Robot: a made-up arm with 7 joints. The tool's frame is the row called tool.
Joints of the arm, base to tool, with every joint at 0 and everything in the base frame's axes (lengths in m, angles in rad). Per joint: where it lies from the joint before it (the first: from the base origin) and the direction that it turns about. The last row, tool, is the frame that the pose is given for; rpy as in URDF.
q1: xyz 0 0 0.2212 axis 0 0 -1
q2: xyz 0 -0.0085 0.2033 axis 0 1 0
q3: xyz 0 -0.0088 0.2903 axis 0 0 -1
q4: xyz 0 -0.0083 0.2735 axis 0 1 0
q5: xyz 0 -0.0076 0.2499 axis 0 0 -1
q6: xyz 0 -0.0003 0.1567 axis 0 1 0
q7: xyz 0 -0.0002 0.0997 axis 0 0 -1
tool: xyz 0 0 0 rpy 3.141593 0 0
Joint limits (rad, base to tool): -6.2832..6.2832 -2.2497..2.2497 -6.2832..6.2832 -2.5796..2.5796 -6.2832..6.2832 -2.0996..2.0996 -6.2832..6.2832
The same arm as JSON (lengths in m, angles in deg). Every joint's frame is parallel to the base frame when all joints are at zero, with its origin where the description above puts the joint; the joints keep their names.
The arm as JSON. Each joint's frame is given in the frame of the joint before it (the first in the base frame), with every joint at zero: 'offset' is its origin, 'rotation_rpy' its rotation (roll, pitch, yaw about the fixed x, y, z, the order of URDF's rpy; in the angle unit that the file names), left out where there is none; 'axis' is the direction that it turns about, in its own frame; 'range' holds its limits. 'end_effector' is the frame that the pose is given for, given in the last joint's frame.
{
  "length_unit": "m",
  "angle_unit": "deg",
  "chain": [
    {
      "id": "q1",
      "offset": [
        0.0,
        0.0,
        0.2212
      ],
      "axis": "-z",
      "range": [
        -360.0,
        360.0
      ]
    },
    {
      "id": "q2",
      "offset": [
        0.0,
        -0.0085,
        0.2033
      ],
      "axis": "+y",
      "range": [
        -128.9,
        128.9
      ]
    },
    {
      "id": "q3",
      "offset": [
        0.0,
        -0.0088,
        0.2903
      ],
      "axis": "-z",
      "range": [
        -360.0,
        360.0
      ]
    },
    {
      "id": "q4",
      "offset": [
        0.0,
        -0.0083,
        0.2735
      ],
      "axis": "+y",
      "range": [
        -147.8,
        147.8
      ]
    },
    {
      "id": "q5",
      "offset": [
        0.0,
        -0.0076,
        0.2499
      ],
      "axis": "-z",
      "range": [
        -360.0,
        360.0
      ]
    },
    {
      "id": "q6",
      "offset": [
        0.0,
        -0.0003,
        0.1567
      ],
      "axis": "+y",
      "range": [
        -120.3,
        120.3
      ]
    },
    {
      "id": "q7",
      "offset": [
        0.0,
        -0.0002,
        0.0997
      ],
      "axis": "-z",
      "range": [
        -360.0,
        360.0
      ]
    }
  ],
  "end_effector": {
    "offset": [
      0.0,
      0.0,
      0.0
    ],
    "rotation_rpy": [
      -180.0,
      0.0,
      0.0
    ]
  }
}

